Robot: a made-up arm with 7 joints.
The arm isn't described. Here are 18 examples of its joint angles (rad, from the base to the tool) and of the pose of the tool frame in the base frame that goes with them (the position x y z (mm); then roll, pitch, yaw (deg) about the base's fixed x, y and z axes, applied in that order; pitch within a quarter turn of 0, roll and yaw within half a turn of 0).
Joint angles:
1: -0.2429 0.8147 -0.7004 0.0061 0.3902 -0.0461 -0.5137
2: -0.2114 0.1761 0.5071 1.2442 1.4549 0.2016 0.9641
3: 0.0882 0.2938 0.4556 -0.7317 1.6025 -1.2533 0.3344
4: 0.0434 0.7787 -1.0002 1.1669 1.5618 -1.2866 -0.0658
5: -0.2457 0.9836 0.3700 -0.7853 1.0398 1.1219 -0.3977
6: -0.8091 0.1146 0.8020 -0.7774 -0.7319 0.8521 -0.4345
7: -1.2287 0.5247 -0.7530 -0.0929 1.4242 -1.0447 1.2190
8: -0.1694 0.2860 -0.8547 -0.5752 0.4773 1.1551 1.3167
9: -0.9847 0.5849 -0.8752 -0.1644 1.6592 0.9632 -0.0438
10: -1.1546 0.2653 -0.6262 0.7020 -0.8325 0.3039 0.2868
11: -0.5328 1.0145 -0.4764 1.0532 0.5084 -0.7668 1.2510
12: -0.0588 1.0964 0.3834 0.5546 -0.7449 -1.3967 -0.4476
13: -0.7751 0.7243 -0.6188 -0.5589 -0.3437 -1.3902 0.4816
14: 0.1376 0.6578 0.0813 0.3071 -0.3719 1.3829 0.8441
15: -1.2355 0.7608 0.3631 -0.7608 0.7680 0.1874 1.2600
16: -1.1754 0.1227 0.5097 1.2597 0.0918 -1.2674 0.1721
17: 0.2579 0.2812 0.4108 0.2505 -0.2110 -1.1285 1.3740
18: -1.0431 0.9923 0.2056 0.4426 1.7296 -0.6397 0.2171
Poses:
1: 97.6 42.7 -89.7 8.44 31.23 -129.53
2: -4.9 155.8 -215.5 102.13 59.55 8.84
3: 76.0 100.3 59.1 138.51 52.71 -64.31
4: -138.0 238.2 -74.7 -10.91 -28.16 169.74
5: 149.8 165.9 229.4 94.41 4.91 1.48
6: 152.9 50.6 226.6 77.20 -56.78 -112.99
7: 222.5 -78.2 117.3 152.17 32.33 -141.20
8: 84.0 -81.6 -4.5 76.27 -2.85 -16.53
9: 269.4 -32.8 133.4 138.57 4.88 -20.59
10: 305.7 -130.2 29.5 10.26 -15.00 -56.93
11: 159.5 250.6 -33.9 104.43 5.95 -40.03
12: 138.0 224.2 125.7 101.66 -4.97 -78.37
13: 69.8 -19.8 132.4 148.71 -22.95 172.26
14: 16.5 176.1 -108.5 103.31 67.96 80.74
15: 100.2 73.4 329.4 -110.68 -37.55 -144.38
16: 332.2 -3.4 56.2 87.78 -65.77 -77.33
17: 32.9 149.3 -26.3 23.35 -64.05 55.70
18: 271.4 233.7 215.8 165.87 37.16 0.77
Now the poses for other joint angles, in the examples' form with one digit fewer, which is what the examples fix.
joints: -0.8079 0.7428 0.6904 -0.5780 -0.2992 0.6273 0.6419
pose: 170 124 281 69.7 -69.1 -22.4
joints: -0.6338 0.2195 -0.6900 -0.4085 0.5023 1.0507 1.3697
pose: 186 -94 52 82.9 -30.7 -15.7
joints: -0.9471 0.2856 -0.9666 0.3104 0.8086 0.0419 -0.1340
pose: 237 -122 -42 73.4 48.4 -104.0
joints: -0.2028 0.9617 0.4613 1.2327 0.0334 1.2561 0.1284
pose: -8 327 -60 72.8 72.0 93.6
